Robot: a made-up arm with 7 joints. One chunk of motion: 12 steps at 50 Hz.
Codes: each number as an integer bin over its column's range. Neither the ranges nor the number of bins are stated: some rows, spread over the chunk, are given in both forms.
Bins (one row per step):
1: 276 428 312 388 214 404 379
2: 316 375 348 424 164 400 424
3: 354 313 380 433 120 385 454
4: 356 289 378 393 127 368 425
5: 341 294 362 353 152 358 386
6: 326 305 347 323 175 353 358
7: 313 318 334 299 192 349 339
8: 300 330 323 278 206 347 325
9: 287 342 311 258 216 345 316
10: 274 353 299 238 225 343 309
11: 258 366 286 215 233 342 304
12: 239 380 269 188 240 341 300
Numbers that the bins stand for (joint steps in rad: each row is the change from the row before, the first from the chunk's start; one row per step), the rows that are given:
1: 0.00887 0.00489 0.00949 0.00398 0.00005 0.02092 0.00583
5: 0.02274 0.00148 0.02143 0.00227 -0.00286 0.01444 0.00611
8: 0.01399 0.00240 0.01212 -0.00140 -0.00032 0.01289 0.00372
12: 0.00098 0.00367 -0.00078 -0.00580 0.00127 0.01205 0.00274
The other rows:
2: 0.01741 0.00354 0.01808 0.00574 -0.00230 0.02036 0.00759
3: 0.02551 0.00196 0.02572 0.00618 -0.00436 0.01825 0.00877
4: 0.02594 0.00135 0.02525 0.00423 -0.00404 0.01585 0.00763
6: 0.01954 0.00176 0.01785 0.00080 -0.00178 0.01374 0.00501
7: 0.01677 0.00209 0.01474 -0.00037 -0.00098 0.01317 0.00427
9: 0.01122 0.00270 0.00925 -0.00238 0.00014 0.01261 0.00337
10: 0.00845 0.00298 0.00639 -0.00336 0.00057 0.01233 0.00309
11: 0.00503 0.00331 0.00328 -0.00448 0.00094 0.01219 0.00290

